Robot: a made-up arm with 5 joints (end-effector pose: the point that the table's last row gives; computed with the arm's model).
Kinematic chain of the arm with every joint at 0, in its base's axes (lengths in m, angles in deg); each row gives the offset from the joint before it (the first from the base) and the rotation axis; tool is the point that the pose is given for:
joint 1: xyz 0 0 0.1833 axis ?
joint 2: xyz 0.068 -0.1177 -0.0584 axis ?
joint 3: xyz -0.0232 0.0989 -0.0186 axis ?
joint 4: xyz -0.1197 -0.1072 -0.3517 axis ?
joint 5: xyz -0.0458 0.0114 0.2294 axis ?
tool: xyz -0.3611 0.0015 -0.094
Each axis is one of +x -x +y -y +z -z.
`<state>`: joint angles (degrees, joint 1 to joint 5).
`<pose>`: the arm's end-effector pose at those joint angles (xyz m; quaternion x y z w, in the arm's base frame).
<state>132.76 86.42 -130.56 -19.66 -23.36</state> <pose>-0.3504 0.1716 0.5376 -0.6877 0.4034 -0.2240 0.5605</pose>
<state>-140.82 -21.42 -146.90 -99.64 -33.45</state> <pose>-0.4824 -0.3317 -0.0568 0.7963 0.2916 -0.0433 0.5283</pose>
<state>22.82 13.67 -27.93 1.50 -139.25</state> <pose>0.2888 0.1554 0.1300 0.4361 -0.0477 -0.8461 0.3027</pose>
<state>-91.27 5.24 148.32 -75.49 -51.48</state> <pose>0.1400 -0.2024 -0.1789 0.5486 -0.5113 0.2813 0.5987</pose>
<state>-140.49 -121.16 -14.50 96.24 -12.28</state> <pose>0.3578 -0.6823 0.2880 -0.2538 -0.3703 0.8875 0.1040</pose>
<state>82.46 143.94 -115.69 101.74 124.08</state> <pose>0.0108 -0.2982 0.2994 0.3033 -0.5329 0.4055 0.6779</pose>
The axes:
joint 1: -y
joint 2: +x
joint 3: +y
joint 4: -x
joint 5: +z

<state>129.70 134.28 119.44 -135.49 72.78</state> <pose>0.5337 -0.6088 0.0879 0.5377 0.4597 0.6312 0.3179</pose>
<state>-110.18 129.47 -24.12 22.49 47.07</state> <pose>0.0867 0.2389 0.4482 0.4390 0.2976 -0.5478 0.6470</pose>
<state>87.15 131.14 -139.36 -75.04 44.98</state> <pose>0.3282 -0.0790 0.8919 -0.2986 0.7139 0.3198 0.5467</pose>
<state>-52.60 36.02 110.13 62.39 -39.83</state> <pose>0.2564 -0.2712 0.7284 -0.0993 0.7375 0.4881 0.4561</pose>
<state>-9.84 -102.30 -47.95 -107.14 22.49</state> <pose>0.1220 -0.8116 0.3611 0.1061 0.1636 0.5564 0.8077</pose>
